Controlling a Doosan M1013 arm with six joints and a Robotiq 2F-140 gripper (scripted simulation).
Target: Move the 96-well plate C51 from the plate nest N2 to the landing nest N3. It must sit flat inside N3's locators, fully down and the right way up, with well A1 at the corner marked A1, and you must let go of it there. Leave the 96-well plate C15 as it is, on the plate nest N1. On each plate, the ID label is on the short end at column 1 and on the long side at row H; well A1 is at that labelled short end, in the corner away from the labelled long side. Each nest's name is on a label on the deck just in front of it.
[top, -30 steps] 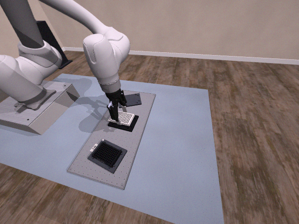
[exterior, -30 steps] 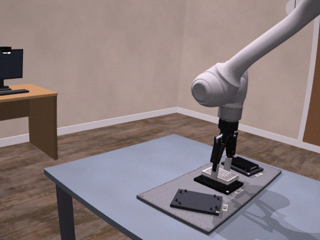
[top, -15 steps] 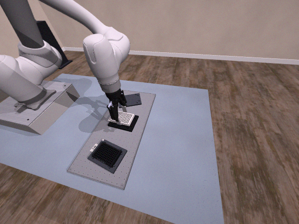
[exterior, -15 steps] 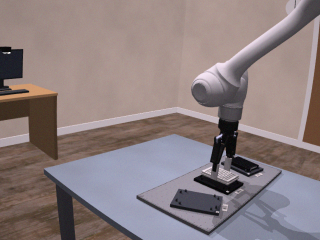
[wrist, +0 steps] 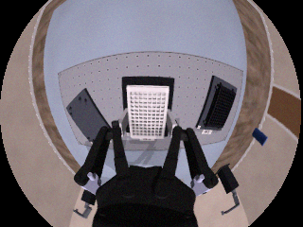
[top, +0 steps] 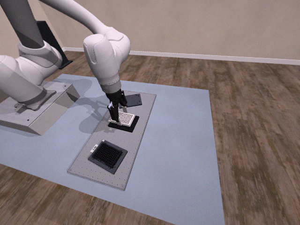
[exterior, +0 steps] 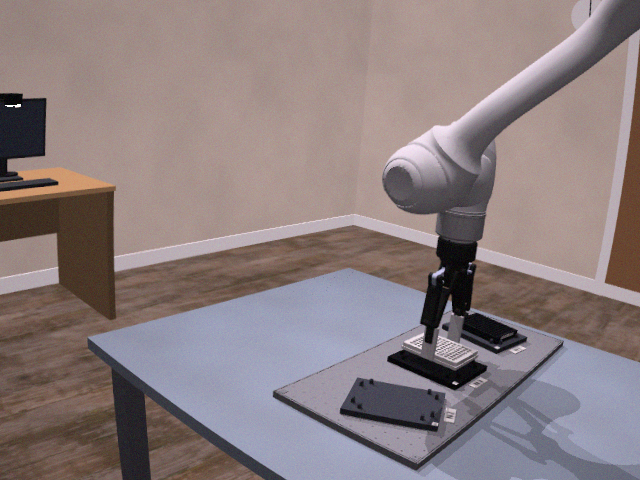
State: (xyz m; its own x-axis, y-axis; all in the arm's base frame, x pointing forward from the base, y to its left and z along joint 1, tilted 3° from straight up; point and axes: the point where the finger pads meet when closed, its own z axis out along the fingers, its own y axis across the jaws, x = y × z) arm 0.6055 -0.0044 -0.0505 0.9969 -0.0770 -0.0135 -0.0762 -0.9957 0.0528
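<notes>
Right now the white 96-well plate C51 is 20 mm below my hand. From my hand the other things lie so: black landing nest N3: 50 mm below; black 96-well plate C15: 220 mm to the right, 40 mm below; dark grey nest: 20 mm behind, 190 mm to the left, 50 mm below.
</notes>
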